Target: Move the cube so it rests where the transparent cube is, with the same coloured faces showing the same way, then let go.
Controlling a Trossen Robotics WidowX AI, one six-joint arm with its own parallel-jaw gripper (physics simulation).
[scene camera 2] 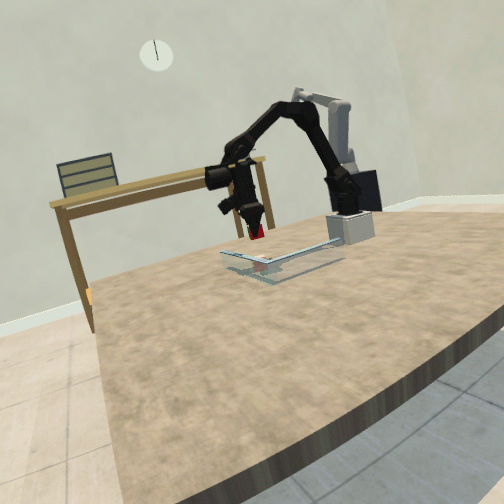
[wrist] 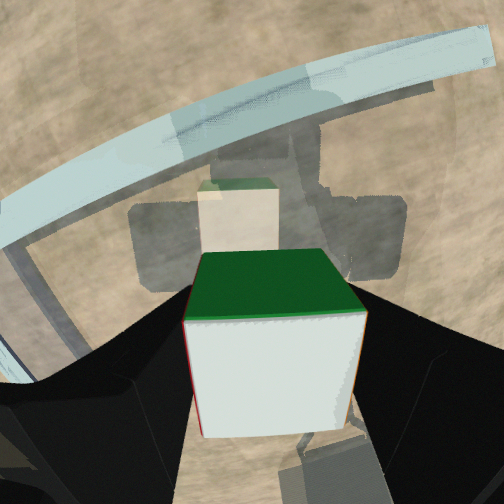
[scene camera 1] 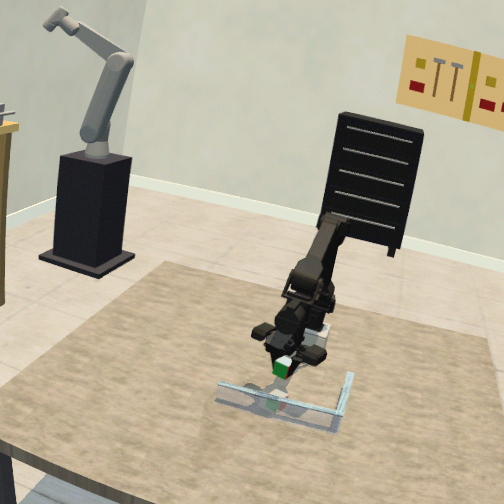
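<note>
My gripper [scene camera 1: 284, 366] is shut on the cube [wrist: 272, 342] and holds it above the table. In the wrist view the cube shows a white face toward the camera, a green face on the far side and a red edge at the left. In scene camera 2 the cube [scene camera 2: 256, 231] shows red. The transparent cube [wrist: 238, 215] rests on the table below and just beyond the held cube, pale with a green far edge, inside the corner of the pale L-shaped frame [scene camera 1: 290, 400].
The glassy L-shaped frame [scene camera 2: 285, 256] lies on the table near the arm's base [scene camera 2: 350, 226]. A second arm on a black pedestal [scene camera 1: 88, 205] and a black drawer unit [scene camera 1: 372, 183] stand beyond the table. A wooden bench [scene camera 2: 150, 195] stands behind.
</note>
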